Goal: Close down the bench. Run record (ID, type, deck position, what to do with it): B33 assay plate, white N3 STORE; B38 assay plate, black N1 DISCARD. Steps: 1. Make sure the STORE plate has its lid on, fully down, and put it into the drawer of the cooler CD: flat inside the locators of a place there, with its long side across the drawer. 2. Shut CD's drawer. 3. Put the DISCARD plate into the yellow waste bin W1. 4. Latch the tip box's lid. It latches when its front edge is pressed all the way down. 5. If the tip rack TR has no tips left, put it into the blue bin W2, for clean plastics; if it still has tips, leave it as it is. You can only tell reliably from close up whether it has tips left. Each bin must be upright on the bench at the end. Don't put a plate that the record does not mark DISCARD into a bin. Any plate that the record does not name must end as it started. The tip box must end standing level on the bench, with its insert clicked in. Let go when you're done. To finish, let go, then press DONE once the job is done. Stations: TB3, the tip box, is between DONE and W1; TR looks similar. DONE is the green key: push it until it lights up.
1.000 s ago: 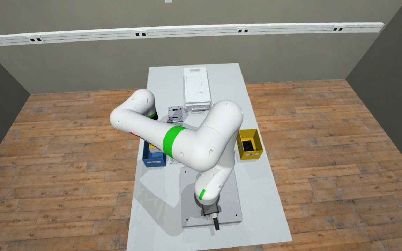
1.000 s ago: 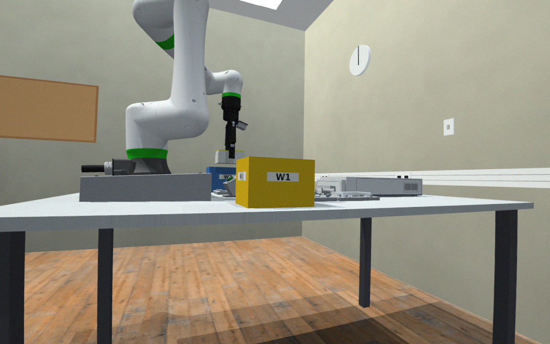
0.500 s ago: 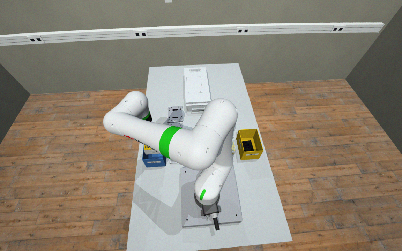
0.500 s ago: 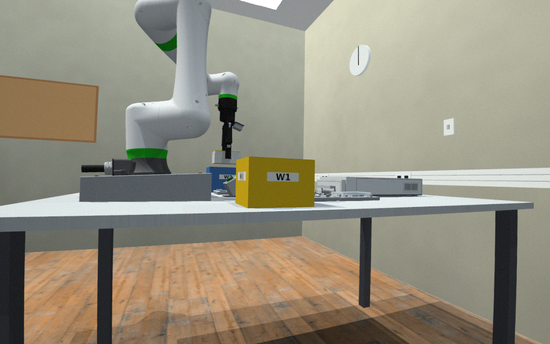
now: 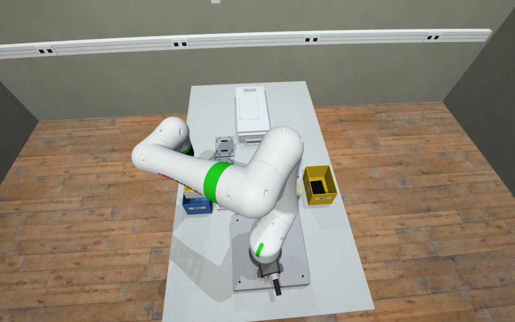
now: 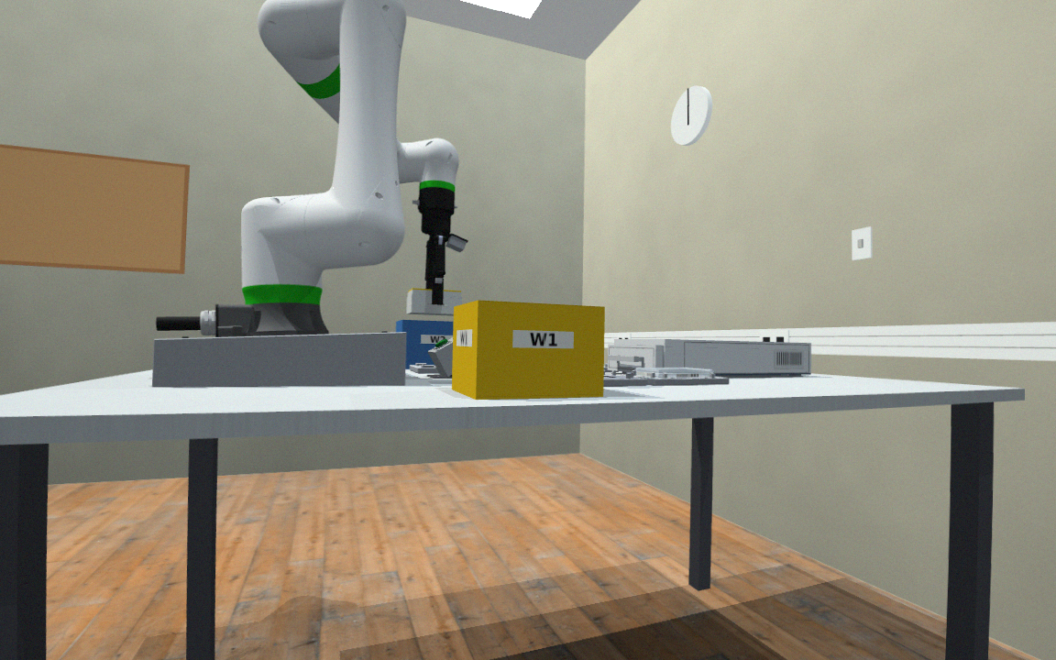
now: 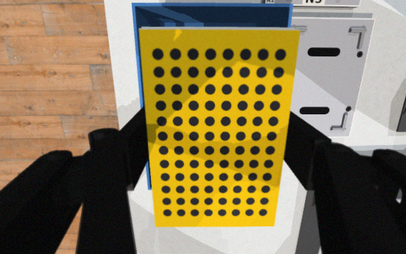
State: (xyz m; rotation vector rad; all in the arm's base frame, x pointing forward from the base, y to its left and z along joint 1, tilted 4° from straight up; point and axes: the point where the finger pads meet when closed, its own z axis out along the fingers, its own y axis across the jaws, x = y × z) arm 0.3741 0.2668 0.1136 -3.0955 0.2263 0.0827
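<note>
My hand is 150 mm above the blue bin W2. From my hand the other things lie so: tip rack TR (10 mm behind, 10 mm below); grey slotted nest (10 mm behind, 150 mm to the right, 180 mm below); grey N3 nest (160 mm ahead, 160 mm to the right, 180 mm below).
</note>
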